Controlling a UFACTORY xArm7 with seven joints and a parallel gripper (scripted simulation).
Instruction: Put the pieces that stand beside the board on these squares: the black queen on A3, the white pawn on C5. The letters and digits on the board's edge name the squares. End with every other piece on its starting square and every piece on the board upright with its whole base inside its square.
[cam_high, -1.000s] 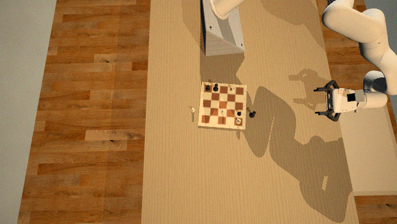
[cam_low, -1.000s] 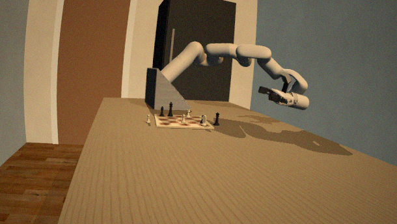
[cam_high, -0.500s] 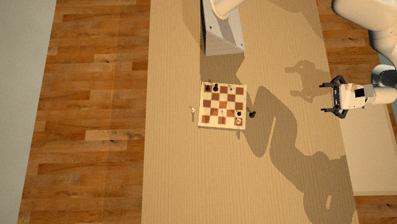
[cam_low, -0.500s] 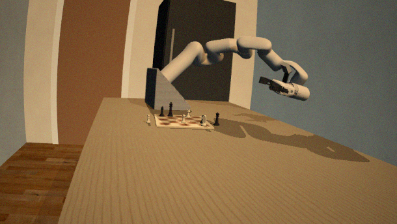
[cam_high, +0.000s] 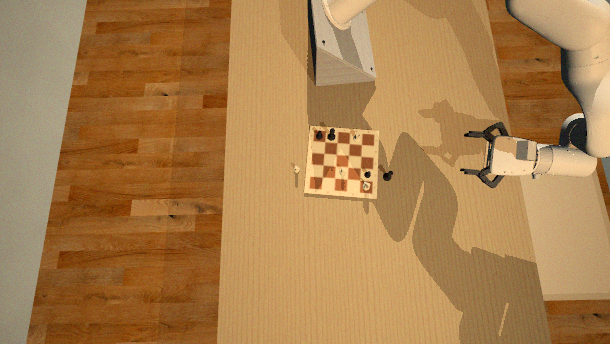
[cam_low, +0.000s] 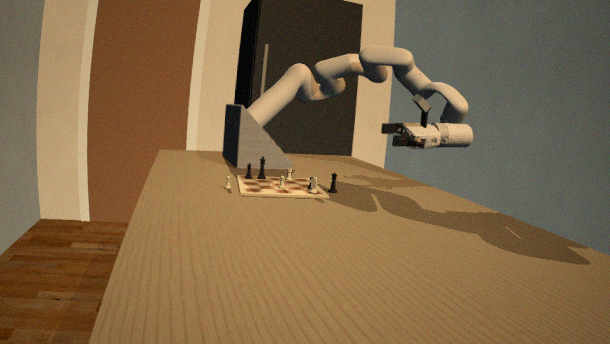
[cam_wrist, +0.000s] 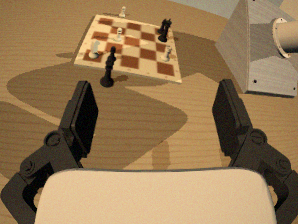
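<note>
My gripper is now 30 mm short of the black pawn, 230 mm to the left of it and 150 mm above it. Round my hand: chessboard (10 mm behind, 310 mm to the right, 160 mm below).
</note>
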